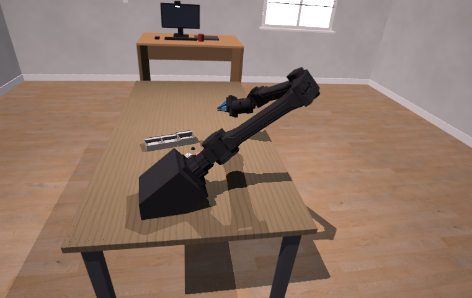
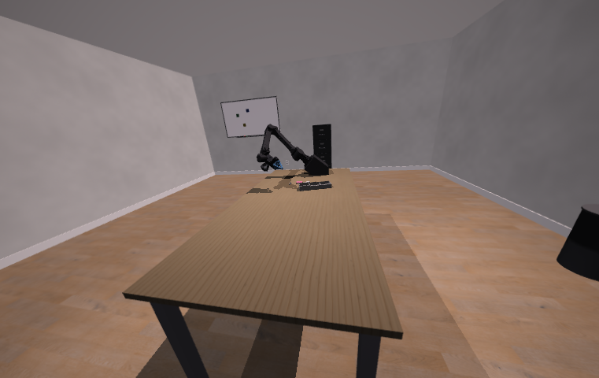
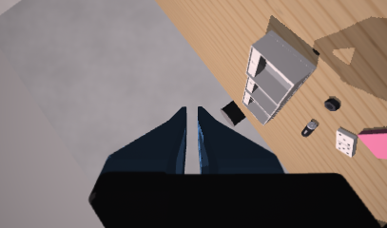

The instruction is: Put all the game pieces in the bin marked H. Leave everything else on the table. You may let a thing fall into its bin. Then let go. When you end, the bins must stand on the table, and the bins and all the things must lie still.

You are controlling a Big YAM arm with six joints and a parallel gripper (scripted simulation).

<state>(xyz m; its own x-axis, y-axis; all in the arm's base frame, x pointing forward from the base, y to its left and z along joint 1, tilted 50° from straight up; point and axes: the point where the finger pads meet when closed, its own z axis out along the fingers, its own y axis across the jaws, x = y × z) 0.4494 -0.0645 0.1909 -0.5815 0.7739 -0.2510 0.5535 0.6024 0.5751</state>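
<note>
Right now my hand is 250 mm to the right of the grey three-bin tray, 160 mm above it and 10 mm past it. Also, from my hand: small dark object 170 mm below, 140 mm to the left, 80 mm behind; then pink flat block 170 mm below, 150 mm behind, 110 mm to the left; then white bolt 170 mm below, 130 mm behind, 30 mm to the left.
</note>
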